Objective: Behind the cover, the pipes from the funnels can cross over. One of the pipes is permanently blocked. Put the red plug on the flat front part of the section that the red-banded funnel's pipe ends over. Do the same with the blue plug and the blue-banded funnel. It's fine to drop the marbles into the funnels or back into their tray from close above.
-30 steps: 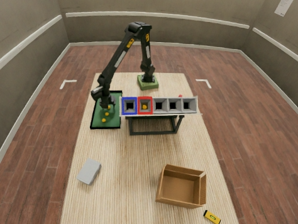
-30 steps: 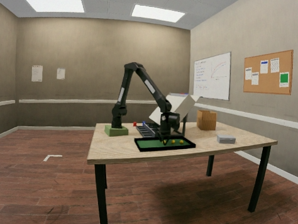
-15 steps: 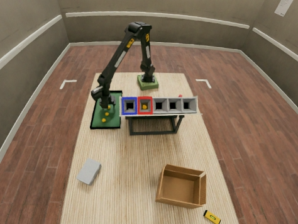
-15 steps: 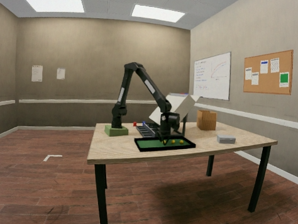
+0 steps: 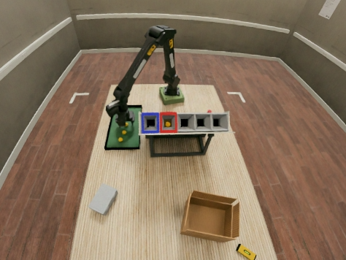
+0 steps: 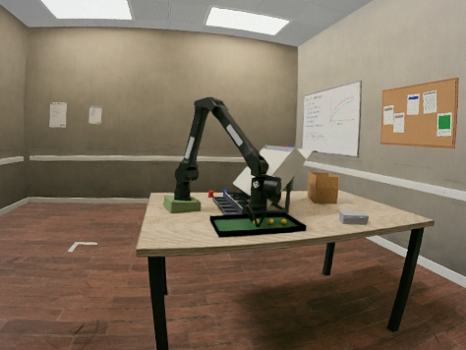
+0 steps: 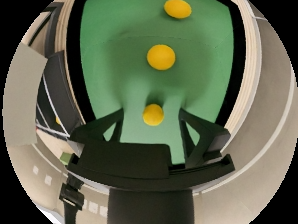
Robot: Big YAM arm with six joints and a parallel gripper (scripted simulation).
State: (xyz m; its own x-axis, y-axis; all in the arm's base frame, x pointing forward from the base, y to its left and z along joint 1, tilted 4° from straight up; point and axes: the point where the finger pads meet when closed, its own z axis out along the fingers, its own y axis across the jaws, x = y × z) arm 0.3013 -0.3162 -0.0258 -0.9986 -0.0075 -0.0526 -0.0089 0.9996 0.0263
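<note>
The green marble tray lies 1 cm to the right of my hand and 1 cm below it. Round my hand: yellow level 77 cm ahead, 58 cm to the left; then white cover 12 cm ahead, 32 cm to the left, 19 cm above; then grey block 49 cm ahead, 6 cm to the right, 1 cm above.
</note>
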